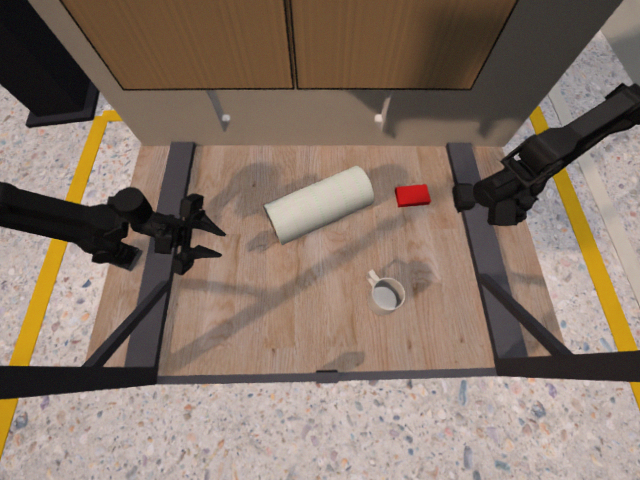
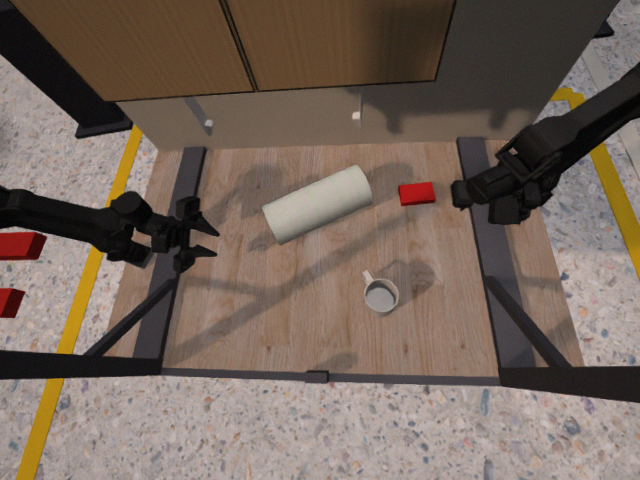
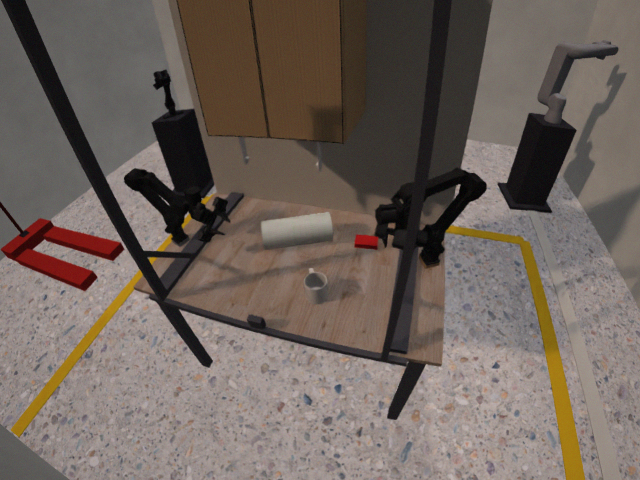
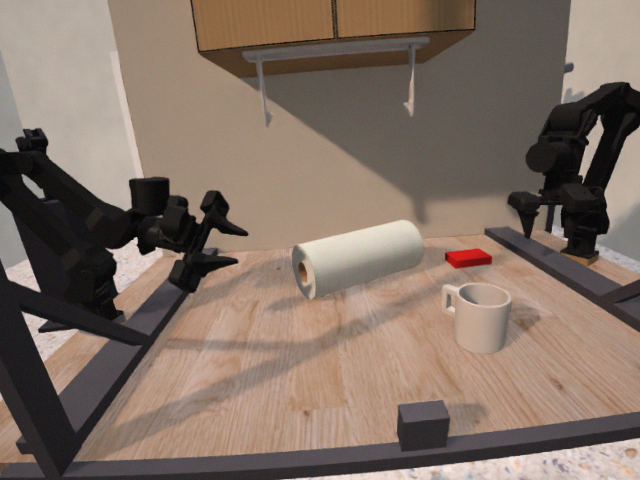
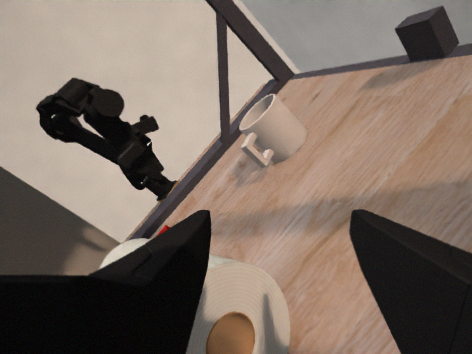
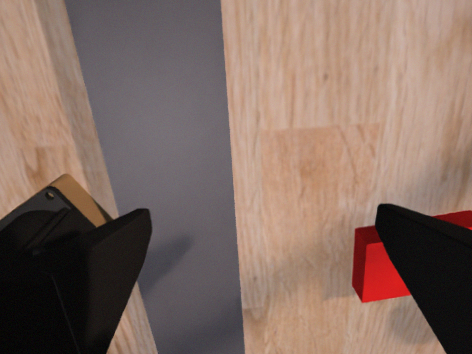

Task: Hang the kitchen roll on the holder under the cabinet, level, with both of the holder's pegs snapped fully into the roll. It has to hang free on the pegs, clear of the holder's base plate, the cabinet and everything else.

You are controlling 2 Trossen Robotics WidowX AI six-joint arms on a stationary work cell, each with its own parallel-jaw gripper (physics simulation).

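Places are measured from the left arm's base along level axes (x back, y left, z down), in millimetres.
Pixels of known places: left gripper, fingertip midpoint: (image 1: 223,245) (image 2: 217,245) (image 3: 226,228) (image 4: 242,247) (image 5: 279,221); right gripper, fingertip midpoint: (image 1: 473,211) (image 2: 479,209) (image 3: 397,249) (image 4: 546,238) (image 5: 162,174) (image 6: 263,217); left arm's base, link origin: (image 1: 123,255) (image 2: 137,254) (image 3: 179,237); right arm's base, link origin: (image 3: 429,258) (image 4: 579,252) (image 5: 166,190) (image 6: 55,243).
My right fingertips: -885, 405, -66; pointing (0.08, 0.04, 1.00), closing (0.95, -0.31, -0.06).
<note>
Ahead of a thing's pixels: the offset from my right fingertips to its top centre, as dx, dy, dz. "*": to the spot under its first point.
The pale kitchen roll {+409, -100, -35} (image 1: 320,204) (image 2: 317,204) (image 3: 297,230) (image 4: 361,256) lies on its side on the table, slanted, with one open core end towards the left arm. The holder {+434, -112, -428} (image 4: 336,49) is fixed under the cabinet {* +544, -210, -484} (image 1: 180,41) (image 4: 268,20); its two arms hang down with a left peg {+571, -157, -410} (image 1: 225,118) (image 4: 268,118) and a right peg {+297, -67, -410} (image 1: 378,118) (image 4: 408,107), nothing on them. My left gripper (image 1: 222,244) (image 2: 217,244) (image 4: 241,248) (image 5: 279,221) is open and empty, left of the roll's core end. My right gripper (image 6: 263,217) is open and empty, pointing down above the right rail.
A red block {+158, +47, +65} (image 1: 412,195) (image 4: 467,257) (image 6: 380,270) lies between the roll and my right gripper. A white mug {+179, -281, -1} (image 1: 386,297) (image 4: 480,320) (image 5: 280,130) stands nearer the table's front. Dark frame rails run along both sides, and a small dark box {+249, -514, +28} (image 4: 422,426) sits on the front rail.
</note>
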